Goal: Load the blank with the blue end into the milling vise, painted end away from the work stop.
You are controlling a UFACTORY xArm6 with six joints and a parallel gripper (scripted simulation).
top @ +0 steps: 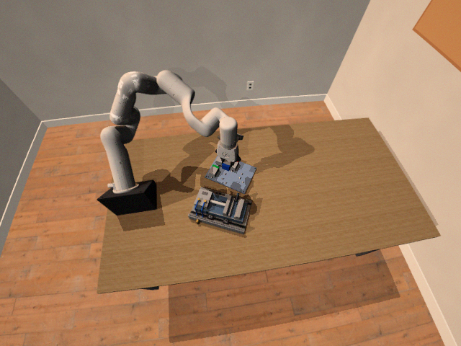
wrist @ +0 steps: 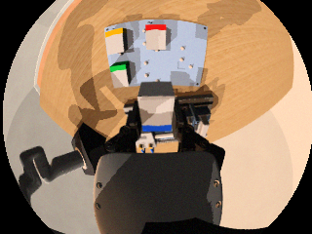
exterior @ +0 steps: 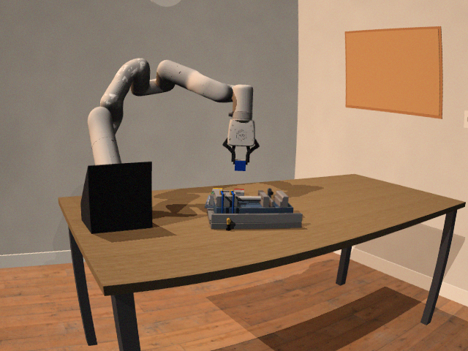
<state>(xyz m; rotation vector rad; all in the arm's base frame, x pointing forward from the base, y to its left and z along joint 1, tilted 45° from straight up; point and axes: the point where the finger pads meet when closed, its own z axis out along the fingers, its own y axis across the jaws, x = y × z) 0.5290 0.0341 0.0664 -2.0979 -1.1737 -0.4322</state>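
Now: hand 230 mm to the left of the fixed jaw, 110 mm above it and 30 mm short of it. The rest, counted from my hand: blue-ended blank (20 mm below); green-ended blank (160 mm below, 80 mm behind, 50 mm to the left); red-ended blank (160 mm below, 80 mm to the left, 50 mm ahead).
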